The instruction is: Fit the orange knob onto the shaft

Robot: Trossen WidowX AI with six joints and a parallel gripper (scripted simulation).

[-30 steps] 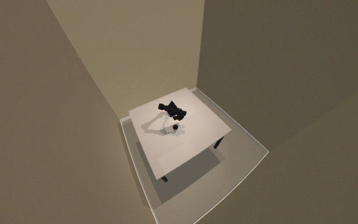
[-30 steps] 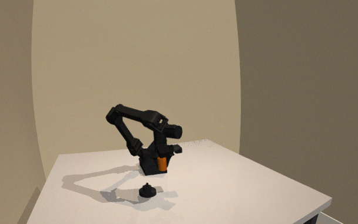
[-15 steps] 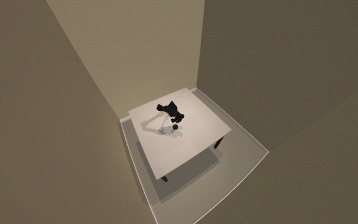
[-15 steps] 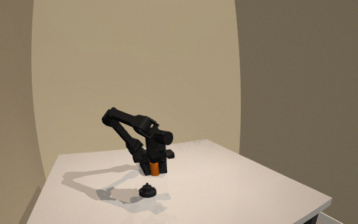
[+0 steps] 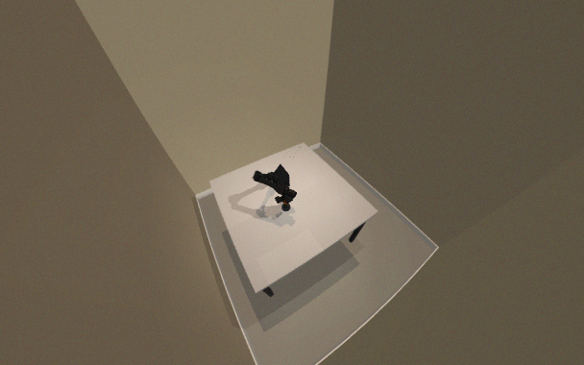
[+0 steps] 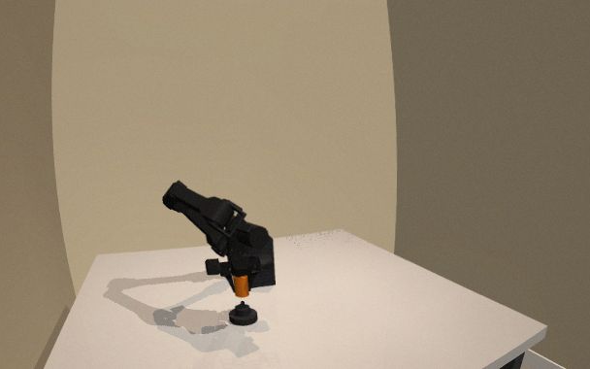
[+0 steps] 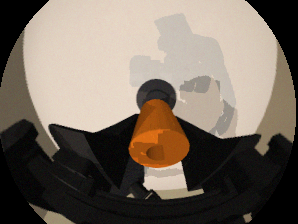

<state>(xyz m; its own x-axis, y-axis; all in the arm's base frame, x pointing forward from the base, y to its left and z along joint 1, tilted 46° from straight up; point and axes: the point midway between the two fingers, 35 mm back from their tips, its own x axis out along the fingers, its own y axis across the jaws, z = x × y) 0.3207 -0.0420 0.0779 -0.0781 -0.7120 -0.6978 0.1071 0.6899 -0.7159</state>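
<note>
My gripper tip is 6 cm above the dark round pedestal. From my gripper tip the other things lie so: orange knob 2 cm above.
</note>
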